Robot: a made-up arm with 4 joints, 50 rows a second.
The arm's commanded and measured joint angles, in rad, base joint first. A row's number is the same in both.
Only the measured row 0 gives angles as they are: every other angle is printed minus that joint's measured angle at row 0.
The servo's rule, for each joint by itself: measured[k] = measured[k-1] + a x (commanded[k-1-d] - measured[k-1]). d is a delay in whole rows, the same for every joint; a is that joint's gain. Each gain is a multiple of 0.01, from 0.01 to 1. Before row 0 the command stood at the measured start. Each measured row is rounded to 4 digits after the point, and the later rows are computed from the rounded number. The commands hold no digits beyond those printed.
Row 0, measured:
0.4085 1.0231 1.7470 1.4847
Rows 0 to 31, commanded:
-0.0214 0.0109 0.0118 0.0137
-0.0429 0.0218 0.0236 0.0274
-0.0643 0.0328 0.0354 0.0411
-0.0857 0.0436 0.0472 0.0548
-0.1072 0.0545 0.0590 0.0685
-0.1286 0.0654 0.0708 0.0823
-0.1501 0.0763 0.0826 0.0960
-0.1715 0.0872 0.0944 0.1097
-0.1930 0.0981 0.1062 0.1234
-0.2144 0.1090 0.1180 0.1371
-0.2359 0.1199 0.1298 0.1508
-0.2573 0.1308 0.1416 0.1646
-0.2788 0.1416 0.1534 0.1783
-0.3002 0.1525 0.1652 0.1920
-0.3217 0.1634 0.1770 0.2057
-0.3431 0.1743 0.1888 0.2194
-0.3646 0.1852 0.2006 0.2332
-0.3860 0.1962 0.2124 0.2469
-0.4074 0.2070 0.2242 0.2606
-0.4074 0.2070 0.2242 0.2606
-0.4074 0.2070 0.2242 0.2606
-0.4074 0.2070 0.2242 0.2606
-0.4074 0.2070 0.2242 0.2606
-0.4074 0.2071 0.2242 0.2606
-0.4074 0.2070 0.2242 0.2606
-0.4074 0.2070 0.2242 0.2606
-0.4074 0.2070 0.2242 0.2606
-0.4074 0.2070 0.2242 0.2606
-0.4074 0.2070 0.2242 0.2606
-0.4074 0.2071 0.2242 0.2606
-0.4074 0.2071 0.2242 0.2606
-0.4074 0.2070 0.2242 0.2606
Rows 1 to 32, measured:
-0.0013 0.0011 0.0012 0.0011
-0.0038 0.0032 0.0034 0.0032
-0.0074 0.0062 0.0066 0.0062
-0.0121 0.0099 0.0107 0.0101
-0.0178 0.0144 0.0155 0.0148
-0.0244 0.0195 0.0210 0.0202
-0.0319 0.0252 0.0272 0.0263
-0.0403 0.0314 0.0339 0.0330
-0.0495 0.0381 0.0411 0.0402
-0.0594 0.0452 0.0488 0.0480
-0.0700 0.0527 0.0569 0.0562
-0.0812 0.0605 0.0654 0.0649
-0.0931 0.0686 0.0742 0.0740
-0.1055 0.0770 0.0833 0.0834
-0.1185 0.0856 0.0927 0.0932
-0.1320 0.0945 0.1023 0.1033
-0.1460 0.1036 0.1121 0.1137
-0.1604 0.1129 0.1221 0.1244
-0.1752 0.1223 0.1323 0.1353
-0.1891 0.1308 0.1415 0.1453
-0.2022 0.1384 0.1498 0.1545
-0.2145 0.1453 0.1572 0.1630
-0.2261 0.1515 0.1639 0.1708
-0.2370 0.1571 0.1699 0.1780
-0.2472 0.1621 0.1753 0.1846
-0.2568 0.1666 0.1802 0.1907
-0.2658 0.1706 0.1846 0.1963
-0.2743 0.1742 0.1886 0.2014
-0.2823 0.1775 0.1922 0.2061
-0.2898 0.1805 0.1954 0.2105
-0.2969 0.1832 0.1983 0.2145
-0.3035 0.1856 0.2009 0.2182
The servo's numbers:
d 0
a 0.06 0.10 0.10 0.08

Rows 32 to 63, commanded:
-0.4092 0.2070 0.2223 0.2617
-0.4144 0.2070 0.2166 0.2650
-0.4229 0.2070 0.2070 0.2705
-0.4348 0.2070 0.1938 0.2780
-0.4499 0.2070 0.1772 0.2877
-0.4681 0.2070 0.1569 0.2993
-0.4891 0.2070 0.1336 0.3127
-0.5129 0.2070 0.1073 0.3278
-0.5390 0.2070 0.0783 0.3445
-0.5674 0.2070 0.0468 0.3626
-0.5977 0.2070 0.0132 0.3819
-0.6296 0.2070 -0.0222 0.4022
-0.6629 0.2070 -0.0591 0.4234
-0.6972 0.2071 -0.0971 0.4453
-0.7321 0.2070 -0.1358 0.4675
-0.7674 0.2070 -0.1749 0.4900
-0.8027 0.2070 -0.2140 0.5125
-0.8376 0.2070 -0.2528 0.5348
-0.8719 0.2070 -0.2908 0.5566
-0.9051 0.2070 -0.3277 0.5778
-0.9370 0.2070 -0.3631 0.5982
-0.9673 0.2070 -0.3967 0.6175
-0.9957 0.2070 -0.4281 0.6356
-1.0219 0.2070 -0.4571 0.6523
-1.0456 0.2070 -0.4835 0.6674
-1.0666 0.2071 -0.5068 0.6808
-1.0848 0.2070 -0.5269 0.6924
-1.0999 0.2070 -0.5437 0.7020
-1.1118 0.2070 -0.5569 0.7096
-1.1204 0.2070 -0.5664 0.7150
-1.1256 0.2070 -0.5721 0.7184
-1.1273 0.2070 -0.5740 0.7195
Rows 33 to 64, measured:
-0.3098 0.1877 0.2030 0.2217
-0.3161 0.1896 0.2044 0.2252
-0.3225 0.1913 0.2047 0.2288
-0.3292 0.1929 0.2036 0.2327
-0.3364 0.1943 0.2010 0.2371
-0.3443 0.1956 0.1966 0.2421
-0.3530 0.1967 0.1903 0.2477
-0.3626 0.1977 0.1820 0.2541
-0.3732 0.1986 0.1716 0.2613
-0.3849 0.1994 0.1591 0.2694
-0.3977 0.2002 0.1445 0.2784
-0.4116 0.2009 0.1278 0.2883
-0.4267 0.2015 0.1091 0.2991
-0.4429 0.2021 0.0885 0.3108
-0.4603 0.2026 0.0661 0.3233
-0.4787 0.2030 0.0420 0.3366
-0.4981 0.2034 0.0164 0.3507
-0.5185 0.2038 -0.0105 0.3654
-0.5397 0.2041 -0.0385 0.3807
-0.5616 0.2044 -0.0674 0.3965
-0.5841 0.2047 -0.0970 0.4126
-0.6071 0.2049 -0.1270 0.4290
-0.6304 0.2051 -0.1571 0.4455
-0.6539 0.2053 -0.1871 0.4620
-0.6774 0.2055 -0.2167 0.4784
-0.7008 0.2057 -0.2457 0.4946
-0.7238 0.2058 -0.2738 0.5104
-0.7464 0.2059 -0.3008 0.5257
-0.7683 0.2060 -0.3264 0.5404
-0.7894 0.2061 -0.3504 0.5544
-0.8096 0.2062 -0.3726 0.5675
-0.8287 0.2063 -0.3927 0.5797

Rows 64 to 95, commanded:
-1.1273 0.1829 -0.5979 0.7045
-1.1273 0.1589 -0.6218 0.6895
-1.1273 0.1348 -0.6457 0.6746
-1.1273 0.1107 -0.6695 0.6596
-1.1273 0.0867 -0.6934 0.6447
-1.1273 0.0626 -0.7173 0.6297
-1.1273 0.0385 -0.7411 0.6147
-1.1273 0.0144 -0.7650 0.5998
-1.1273 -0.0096 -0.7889 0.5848
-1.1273 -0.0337 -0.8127 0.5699
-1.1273 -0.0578 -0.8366 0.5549
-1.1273 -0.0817 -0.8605 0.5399
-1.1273 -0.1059 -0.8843 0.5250
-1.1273 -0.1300 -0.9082 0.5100
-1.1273 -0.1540 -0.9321 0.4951
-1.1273 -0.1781 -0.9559 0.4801
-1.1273 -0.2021 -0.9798 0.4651
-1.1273 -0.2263 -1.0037 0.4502
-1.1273 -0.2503 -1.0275 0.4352
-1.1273 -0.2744 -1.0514 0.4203
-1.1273 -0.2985 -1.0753 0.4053
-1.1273 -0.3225 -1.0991 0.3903
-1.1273 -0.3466 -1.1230 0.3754
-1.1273 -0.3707 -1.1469 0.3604
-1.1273 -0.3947 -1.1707 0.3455
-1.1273 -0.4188 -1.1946 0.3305
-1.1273 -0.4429 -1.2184 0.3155
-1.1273 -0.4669 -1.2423 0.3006
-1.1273 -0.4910 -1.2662 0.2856
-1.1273 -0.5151 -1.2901 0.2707
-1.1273 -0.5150 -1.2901 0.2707
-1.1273 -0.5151 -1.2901 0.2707
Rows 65 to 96, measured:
-0.8466 0.2040 -0.4132 0.5897
-0.8634 0.1995 -0.4341 0.5977
-0.8792 0.1930 -0.4553 0.6039
-0.8941 0.1848 -0.4767 0.6084
-0.9081 0.1750 -0.4984 0.6113
-0.9213 0.1638 -0.5203 0.6128
-0.9337 0.1513 -0.5424 0.6130
-0.9453 0.1376 -0.5647 0.6119
-0.9562 0.1229 -0.5871 0.6097
-0.9665 0.1072 -0.6097 0.6065
-0.9761 0.0907 -0.6324 0.6024
-0.9852 0.0735 -0.6552 0.5974
-0.9937 0.0556 -0.6781 0.5916
-1.0017 0.0370 -0.7011 0.5851
-1.0092 0.0179 -0.7242 0.5779
-1.0163 -0.0017 -0.7474 0.5701
-1.0230 -0.0217 -0.7706 0.5617
-1.0293 -0.0422 -0.7939 0.5528
-1.0352 -0.0630 -0.8173 0.5434
-1.0407 -0.0841 -0.8407 0.5336
-1.0459 -0.1055 -0.8642 0.5233
-1.0508 -0.1272 -0.8877 0.5127
-1.0554 -0.1491 -0.9112 0.5017
-1.0597 -0.1713 -0.9348 0.4904
-1.0638 -0.1936 -0.9584 0.4788
-1.0676 -0.2161 -0.9820 0.4669
-1.0712 -0.2388 -1.0056 0.4548
-1.0746 -0.2616 -1.0293 0.4425
-1.0778 -0.2845 -1.0530 0.4299
-1.0808 -0.3076 -1.0767 0.4172
-1.0836 -0.3283 -1.0980 0.4055
-1.0862 -0.3470 -1.1172 0.3947

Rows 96 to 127, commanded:
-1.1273 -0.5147 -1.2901 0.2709
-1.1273 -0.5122 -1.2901 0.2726
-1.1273 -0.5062 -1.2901 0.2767
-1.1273 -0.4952 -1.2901 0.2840
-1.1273 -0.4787 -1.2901 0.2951
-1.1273 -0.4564 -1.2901 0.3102
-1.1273 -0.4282 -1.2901 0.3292
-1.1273 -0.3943 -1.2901 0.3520
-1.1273 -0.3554 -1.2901 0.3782
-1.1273 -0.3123 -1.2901 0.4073
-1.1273 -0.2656 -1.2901 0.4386
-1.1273 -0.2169 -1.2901 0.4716
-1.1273 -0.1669 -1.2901 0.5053
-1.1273 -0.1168 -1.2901 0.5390
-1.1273 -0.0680 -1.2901 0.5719
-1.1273 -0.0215 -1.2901 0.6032
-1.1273 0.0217 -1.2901 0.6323
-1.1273 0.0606 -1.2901 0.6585
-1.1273 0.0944 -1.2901 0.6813
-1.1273 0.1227 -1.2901 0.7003
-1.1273 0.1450 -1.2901 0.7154
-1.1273 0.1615 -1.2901 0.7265
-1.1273 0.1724 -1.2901 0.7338
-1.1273 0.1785 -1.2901 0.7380
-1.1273 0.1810 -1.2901 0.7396
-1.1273 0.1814 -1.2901 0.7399
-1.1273 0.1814 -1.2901 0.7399
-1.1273 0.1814 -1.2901 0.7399
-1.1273 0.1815 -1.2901 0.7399
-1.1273 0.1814 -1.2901 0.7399
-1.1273 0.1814 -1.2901 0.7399
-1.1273 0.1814 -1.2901 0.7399
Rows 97 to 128, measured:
-1.0887 -0.3638 -1.1345 0.3848
-1.0910 -0.3786 -1.1501 0.3758
-1.0932 -0.3914 -1.1641 0.3679
-1.0952 -0.4018 -1.1767 0.3612
-1.0971 -0.4095 -1.1880 0.3559
-1.0989 -0.4142 -1.1982 0.3522
-1.1006 -0.4156 -1.2074 0.3504
-1.1022 -0.4135 -1.2157 0.3505
-1.1037 -0.4077 -1.2231 0.3527
-1.1051 -0.3982 -1.2298 0.3571
-1.1064 -0.3849 -1.2358 0.3636
-1.1077 -0.3681 -1.2412 0.3722
-1.1089 -0.3480 -1.2461 0.3828
-1.1100 -0.3249 -1.2505 0.3953
-1.1110 -0.2992 -1.2545 0.4094
-1.1120 -0.2714 -1.2581 0.4249
-1.1129 -0.2421 -1.2613 0.4415
-1.1138 -0.2118 -1.2642 0.4589
-1.1146 -0.1812 -1.2668 0.4767
-1.1154 -0.1508 -1.2691 0.4946
-1.1161 -0.1212 -1.2712 0.5123
-1.1168 -0.0929 -1.2731 0.5294
-1.1174 -0.0664 -1.2748 0.5458
-1.1180 -0.0419 -1.2763 0.5612
-1.1186 -0.0196 -1.2777 0.5755
-1.1191 0.0005 -1.2789 0.5887
-1.1196 0.0186 -1.2800 0.6008
-1.1201 0.0349 -1.2810 0.6119
-1.1205 0.0496 -1.2819 0.6221
-1.1209 0.0628 -1.2827 0.6315
-1.1213 0.0747 -1.2834 0.6402
-1.1217 0.0854 -1.2841 0.6482

